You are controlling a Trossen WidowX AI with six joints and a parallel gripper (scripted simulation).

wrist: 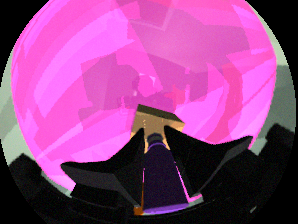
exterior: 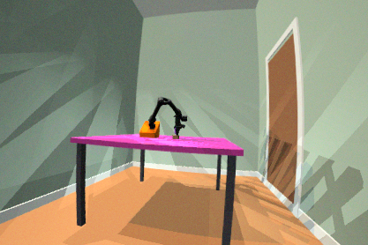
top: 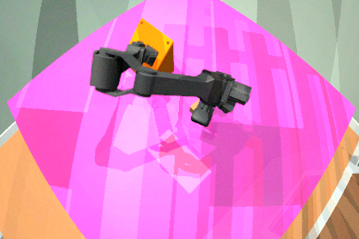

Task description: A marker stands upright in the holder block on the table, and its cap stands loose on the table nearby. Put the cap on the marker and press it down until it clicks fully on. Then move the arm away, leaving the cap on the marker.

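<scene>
Right now my gripper tip is 50 mm below the purple cap and 20 mm past it. Round my gripper tip: holder block (20 mm below, 20 mm behind, 10 mm to the right); purple marker (30 mm above, 20 mm behind, 10 mm to the right).
</scene>
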